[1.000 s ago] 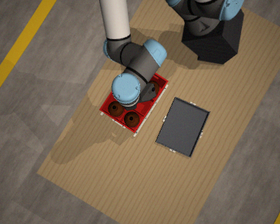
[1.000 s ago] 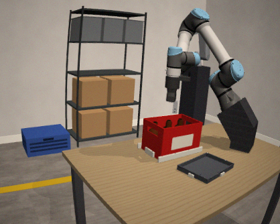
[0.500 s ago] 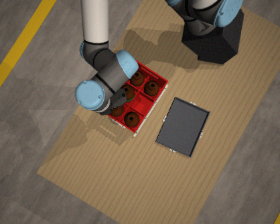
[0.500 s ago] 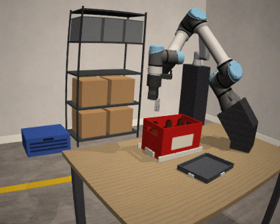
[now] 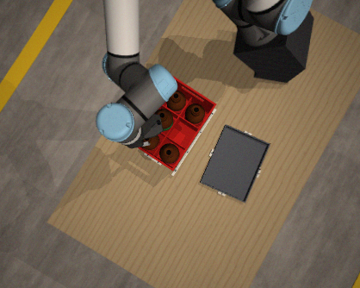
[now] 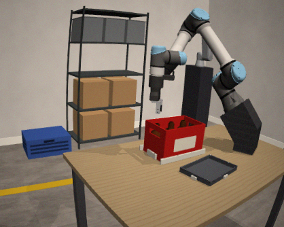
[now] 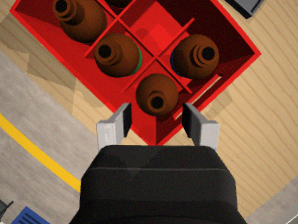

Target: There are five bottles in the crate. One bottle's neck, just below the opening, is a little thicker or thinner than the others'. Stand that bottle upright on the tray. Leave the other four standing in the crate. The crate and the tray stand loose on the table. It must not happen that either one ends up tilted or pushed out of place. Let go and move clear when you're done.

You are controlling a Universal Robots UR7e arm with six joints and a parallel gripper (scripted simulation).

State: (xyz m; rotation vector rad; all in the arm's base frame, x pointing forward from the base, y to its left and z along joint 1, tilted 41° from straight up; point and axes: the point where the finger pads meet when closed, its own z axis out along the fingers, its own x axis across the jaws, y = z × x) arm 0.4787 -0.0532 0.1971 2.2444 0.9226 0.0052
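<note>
The red crate is 9 cm behind my hand, 5 cm to the left of it and 16 cm below it. Round my hand: dark grey tray: 8 cm behind, 33 cm to the left, 23 cm below.
</note>
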